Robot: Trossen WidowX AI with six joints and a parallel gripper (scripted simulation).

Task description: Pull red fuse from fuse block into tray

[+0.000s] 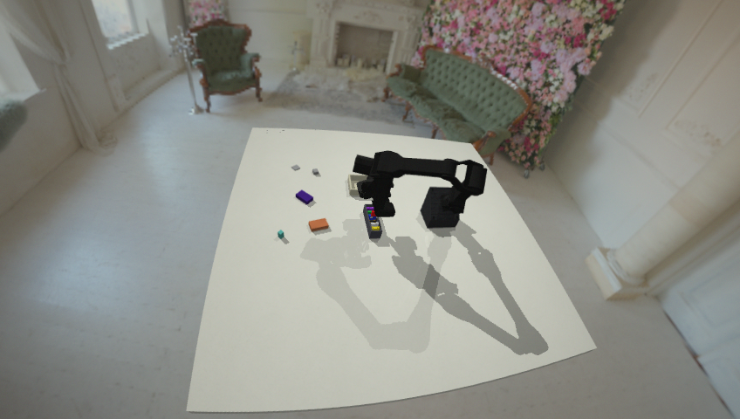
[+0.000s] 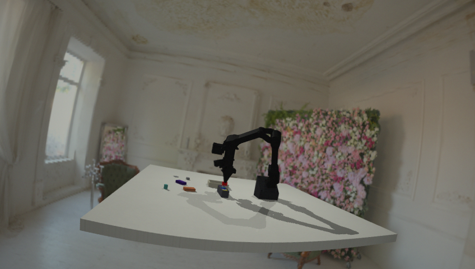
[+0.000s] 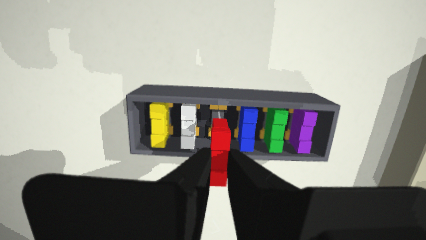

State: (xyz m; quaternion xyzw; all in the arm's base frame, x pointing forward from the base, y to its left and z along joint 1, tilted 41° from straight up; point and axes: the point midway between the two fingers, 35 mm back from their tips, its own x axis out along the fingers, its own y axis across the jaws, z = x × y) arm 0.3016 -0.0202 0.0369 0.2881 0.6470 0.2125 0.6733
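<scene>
Now: gripper tip 2 cm past the tray, 22 cm to the left of it and 7 cm above it. From my gripper tip the other things lie so: purple block: 23 cm ahead, 17 cm to the right, 7 cm below; then red fuse: 1 cm below; then orange block: 20 cm ahead, 2 cm to the right, 7 cm below.
</scene>
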